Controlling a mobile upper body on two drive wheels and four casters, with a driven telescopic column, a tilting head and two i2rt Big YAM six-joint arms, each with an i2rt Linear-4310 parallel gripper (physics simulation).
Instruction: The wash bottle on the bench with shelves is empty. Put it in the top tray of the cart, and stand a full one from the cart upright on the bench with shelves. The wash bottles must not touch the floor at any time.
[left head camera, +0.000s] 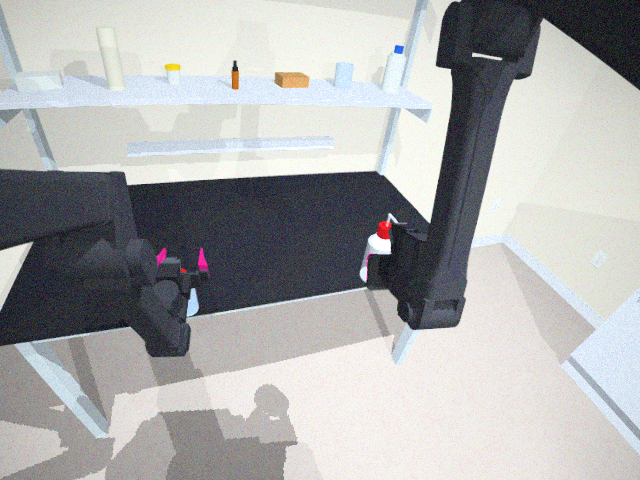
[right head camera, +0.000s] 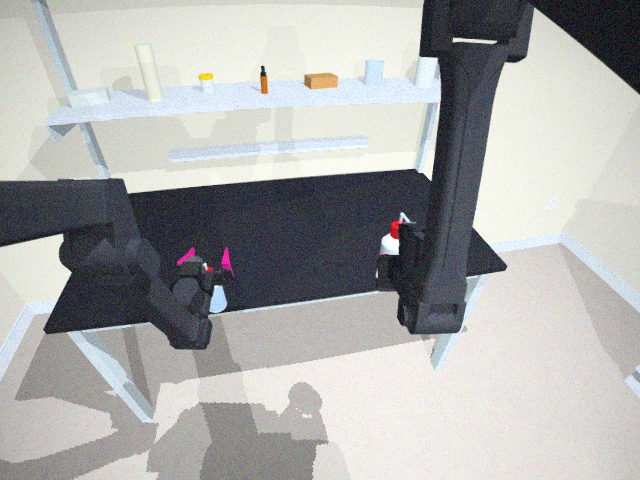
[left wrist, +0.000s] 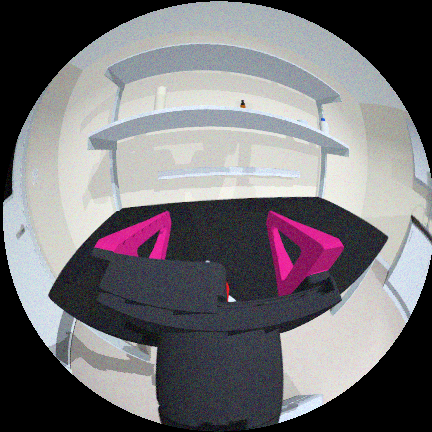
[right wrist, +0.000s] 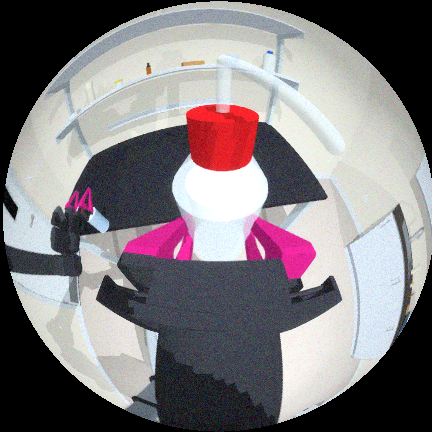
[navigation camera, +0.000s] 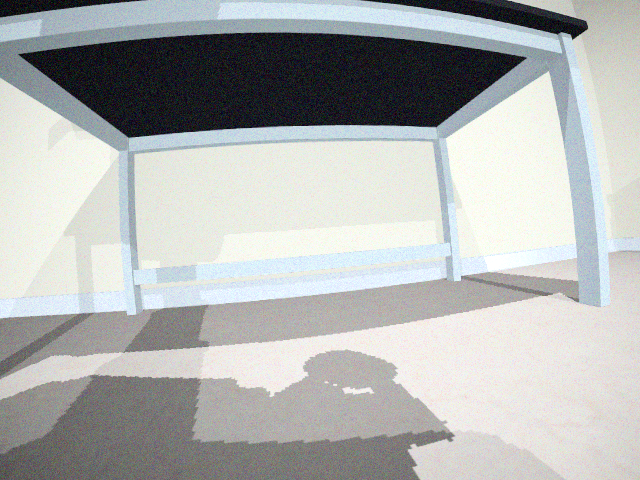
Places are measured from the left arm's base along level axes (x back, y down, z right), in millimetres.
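Pixels of known places: left gripper, between the fingertips: (left head camera: 183, 249) (right head camera: 210, 248) (left wrist: 218, 216) (right wrist: 82, 189); right gripper, between the fingertips: (left head camera: 376, 258) (right wrist: 218, 215).
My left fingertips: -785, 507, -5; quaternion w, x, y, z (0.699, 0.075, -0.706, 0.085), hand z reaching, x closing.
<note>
Behind a point stands the place of what it marks, as x, y, z.
A wash bottle with a pale blue body (left head camera: 192, 303) @(-720, 649, 9) (right head camera: 218, 299) @(-718, 643, 7) (right wrist: 98, 221) @(-729, 633, 15) appears roughly upright at the front edge of the black-topped bench with shelves (left head camera: 279, 217) (right head camera: 305, 222) (right wrist: 130, 175), mostly hidden by the left gripper. My left gripper (left head camera: 181, 253) @(-785, 506, -5) (right head camera: 209, 252) @(-785, 506, -5) (left wrist: 218, 216) @(-785, 506, -5) (right wrist: 82, 189) @(-785, 506, -5) is open, its magenta fingers wide apart above and beside that bottle's red cap (left wrist: 228, 290) @(-739, 552, 3). My right gripper (left head camera: 374, 260) @(-623, 396, 452) (right head camera: 385, 259) @(-623, 396, 452) (right wrist: 218, 215) @(-623, 396, 452) is shut on a white wash bottle (left head camera: 380, 241) @(-607, 333, 441) (right head camera: 390, 242) @(-608, 336, 436) (right wrist: 222, 187) @(-602, 334, 453) with red cap, held upright near the bench's right front. The cart does not show.
The shelf (left head camera: 206, 98) (right head camera: 232, 102) above the bench carries a tall cream cylinder (left head camera: 111, 59) @(-1242, 146, -259), a yellow-lidded jar (left head camera: 173, 74) @(-1337, 204, -102), a brown dropper bottle (left head camera: 235, 78) @(-1318, 201, 107), an orange box (left head camera: 292, 80) @(-1394, 211, 309) and a blue-capped bottle (left head camera: 393, 72) @(-1455, 156, 714). Bench legs (left head camera: 62, 387) @(-676, 1018, -461) (navigation camera: 584, 180) @(-942, 1131, 905) stand at the front corners.
</note>
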